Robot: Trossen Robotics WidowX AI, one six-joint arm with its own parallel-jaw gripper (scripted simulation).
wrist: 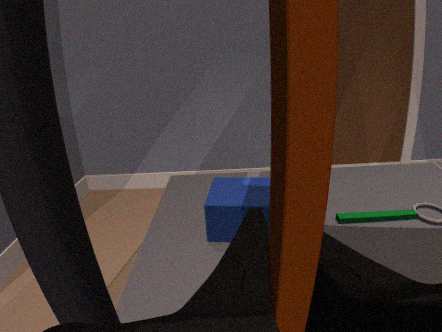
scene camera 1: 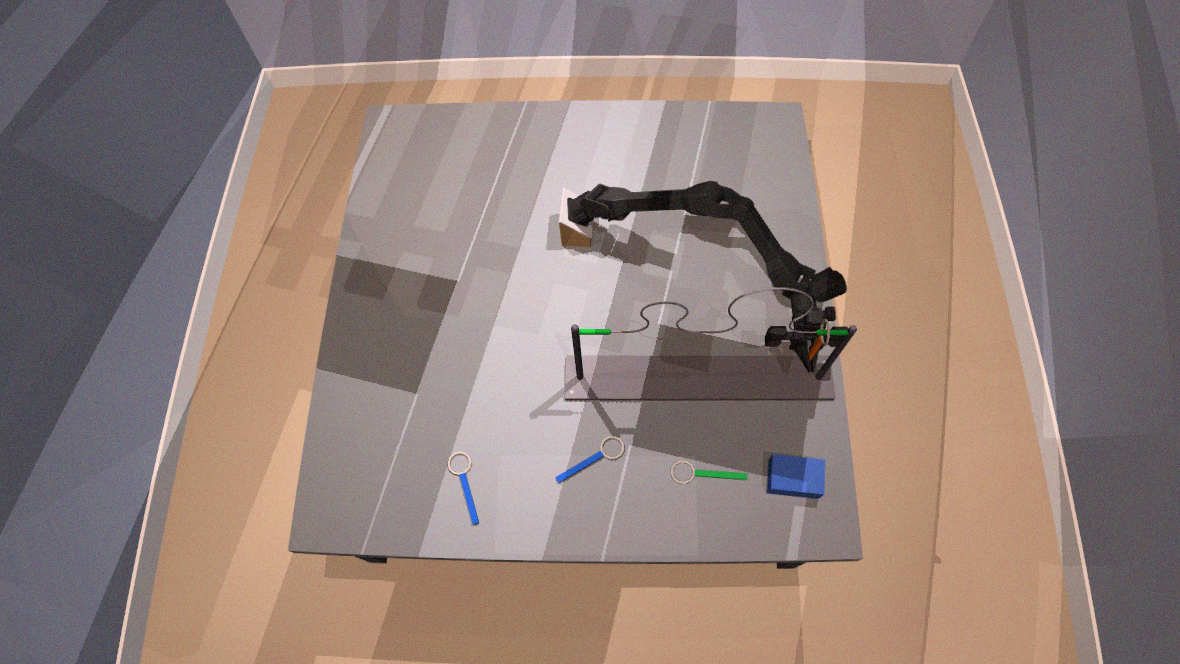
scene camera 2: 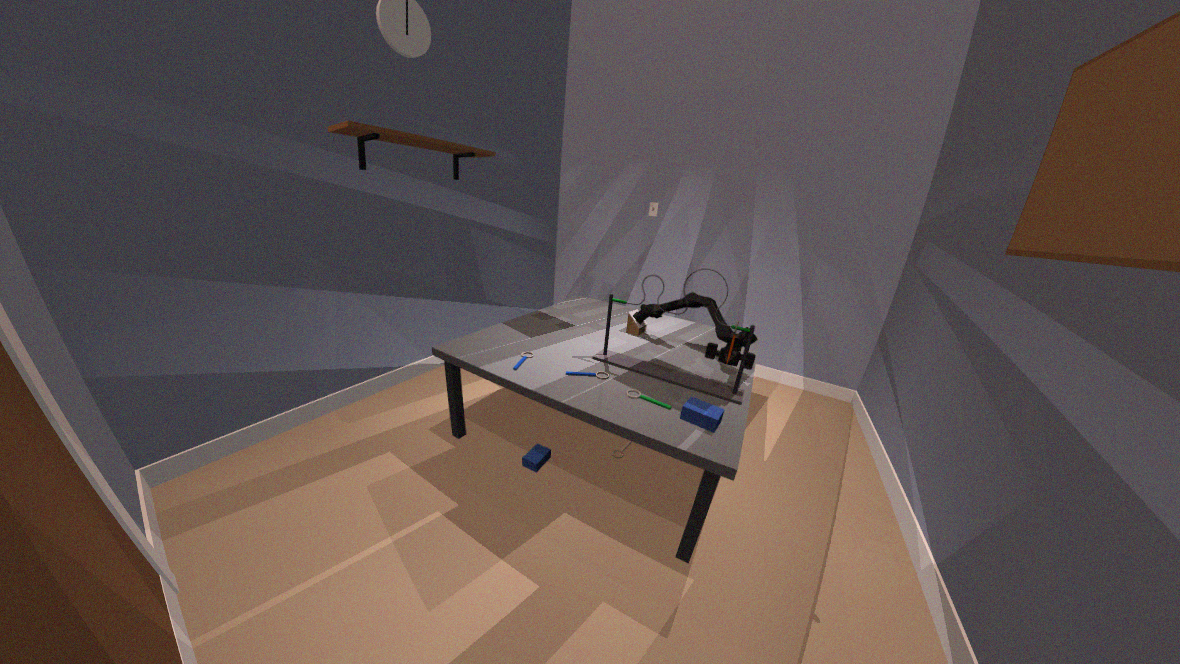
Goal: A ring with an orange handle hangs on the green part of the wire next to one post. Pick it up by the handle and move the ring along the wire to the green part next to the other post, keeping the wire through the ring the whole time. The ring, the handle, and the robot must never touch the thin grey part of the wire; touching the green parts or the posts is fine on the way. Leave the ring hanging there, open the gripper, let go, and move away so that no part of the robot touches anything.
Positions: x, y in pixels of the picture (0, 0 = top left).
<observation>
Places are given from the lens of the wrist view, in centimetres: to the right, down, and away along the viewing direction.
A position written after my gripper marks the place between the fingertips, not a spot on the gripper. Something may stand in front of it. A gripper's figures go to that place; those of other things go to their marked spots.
my gripper (wrist: 265, 218): 2, 2, 10
blue block (wrist: 229, 200): 1, 4, 30
</observation>
